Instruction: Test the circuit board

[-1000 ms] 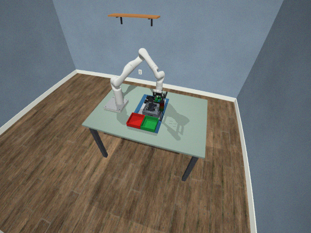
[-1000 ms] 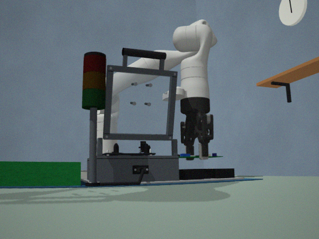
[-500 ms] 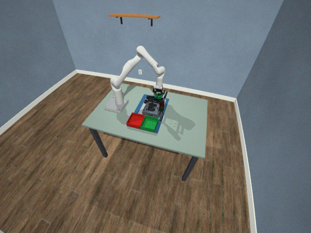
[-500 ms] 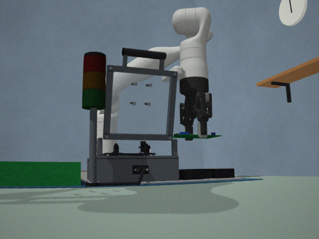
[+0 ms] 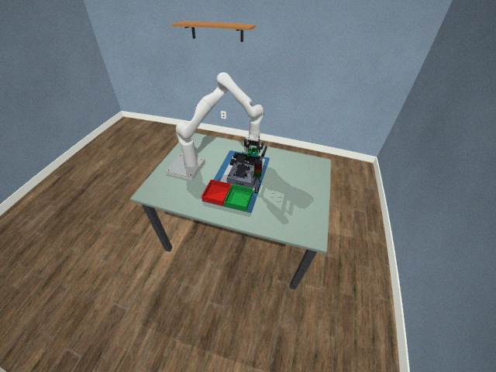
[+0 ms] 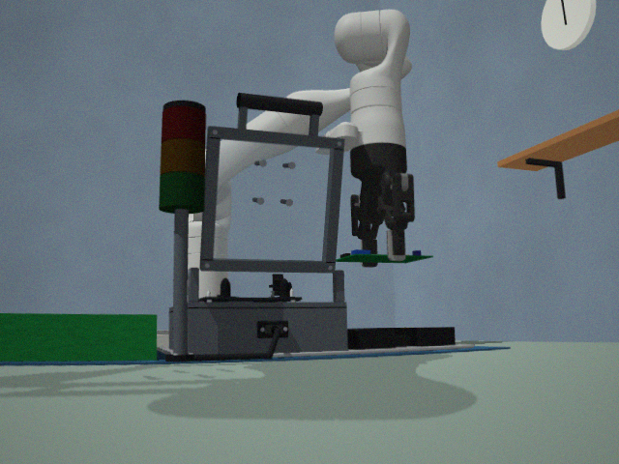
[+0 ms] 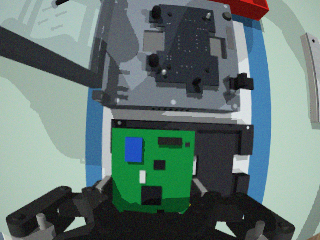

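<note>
Right now the clear lid is 150 mm to the right of my hand, 120 mm ahead of it and 60 mm above it. Round my hand: red bin 390 mm to the right, 110 mm below, 70 mm behind; green bin 360 mm to the right, 110 mm below, 80 mm ahead; green circuit board right at my hand.
</note>
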